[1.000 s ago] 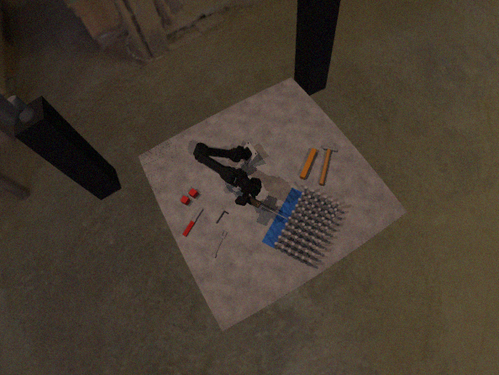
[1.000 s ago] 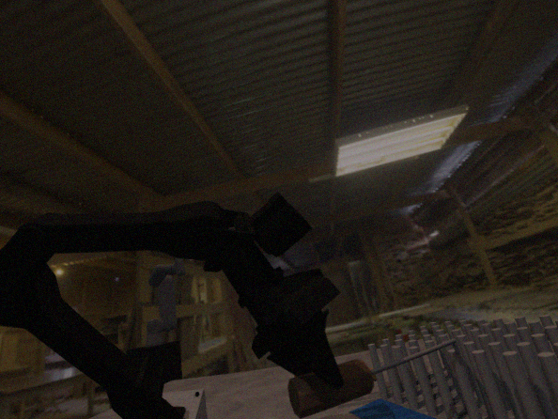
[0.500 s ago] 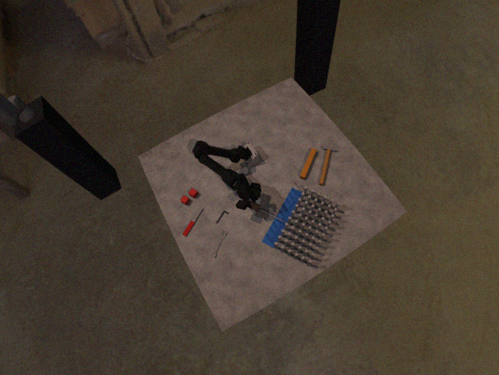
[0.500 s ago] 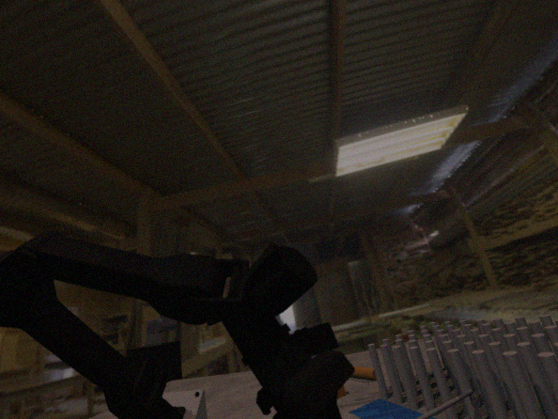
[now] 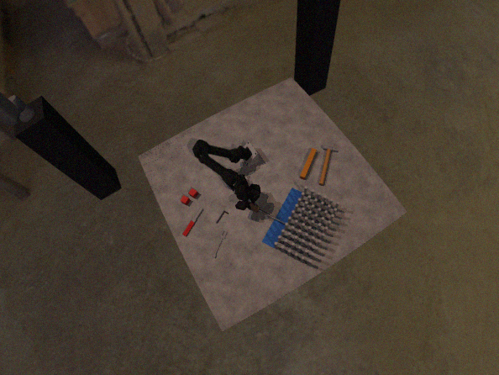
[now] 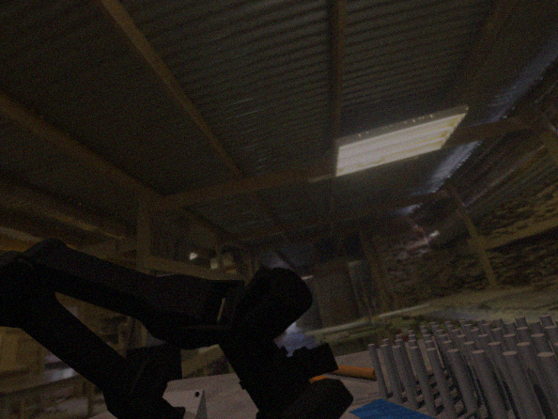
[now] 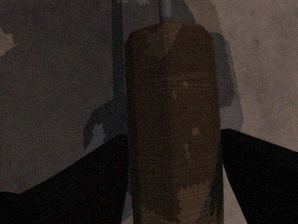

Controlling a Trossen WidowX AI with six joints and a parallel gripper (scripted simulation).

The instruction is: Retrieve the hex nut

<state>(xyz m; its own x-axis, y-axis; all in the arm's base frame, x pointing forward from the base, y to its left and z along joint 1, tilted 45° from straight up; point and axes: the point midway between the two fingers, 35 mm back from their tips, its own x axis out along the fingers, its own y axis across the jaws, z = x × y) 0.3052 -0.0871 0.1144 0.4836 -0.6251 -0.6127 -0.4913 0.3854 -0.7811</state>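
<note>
Now: the blue taped strip 14 cm ahead of my gripper tip, 13 cm to the left of it and 4 cm below it. Round my gripper tip: grey wrench 9 cm ahead, 28 cm to the right, 4 cm below; then dark hex key 6 cm behind, 17 cm to the right, 4 cm below; then red-handled tool 11 cm behind, 35 cm to the right, 3 cm below.
</note>
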